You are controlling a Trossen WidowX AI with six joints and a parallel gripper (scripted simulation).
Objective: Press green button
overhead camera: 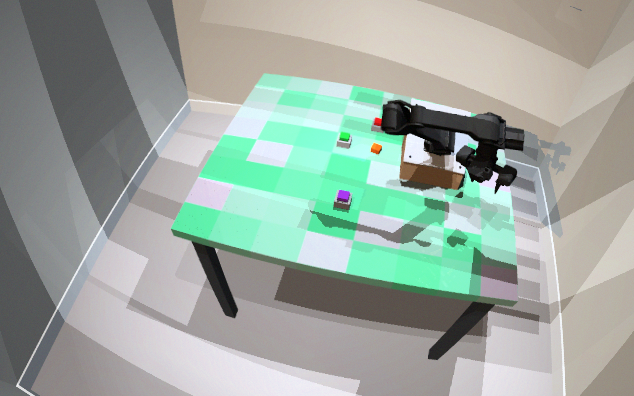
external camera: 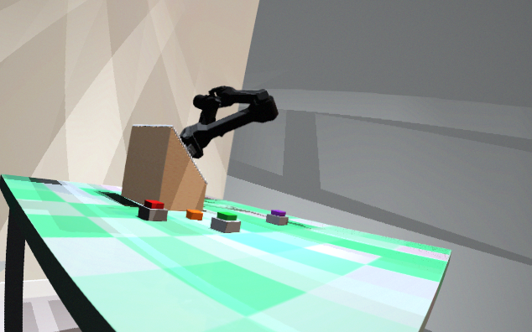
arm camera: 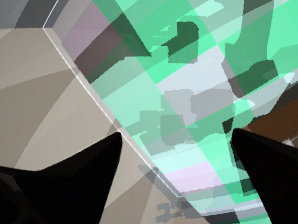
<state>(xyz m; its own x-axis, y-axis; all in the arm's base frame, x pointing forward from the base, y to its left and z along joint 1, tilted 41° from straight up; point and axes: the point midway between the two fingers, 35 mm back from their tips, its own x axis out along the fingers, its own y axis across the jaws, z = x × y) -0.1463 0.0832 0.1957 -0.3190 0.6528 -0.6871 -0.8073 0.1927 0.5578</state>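
Now: the green button 47 cm ahead of my gripper tip, 24 cm to the right of it and 16 cm below it. Round my gripper tip: purple button (41 cm ahead, 3 cm to the left, 16 cm below); red button (37 cm ahead, 36 cm to the right, 16 cm below); small orange block (35 cm ahead, 24 cm to the right, 18 cm below).
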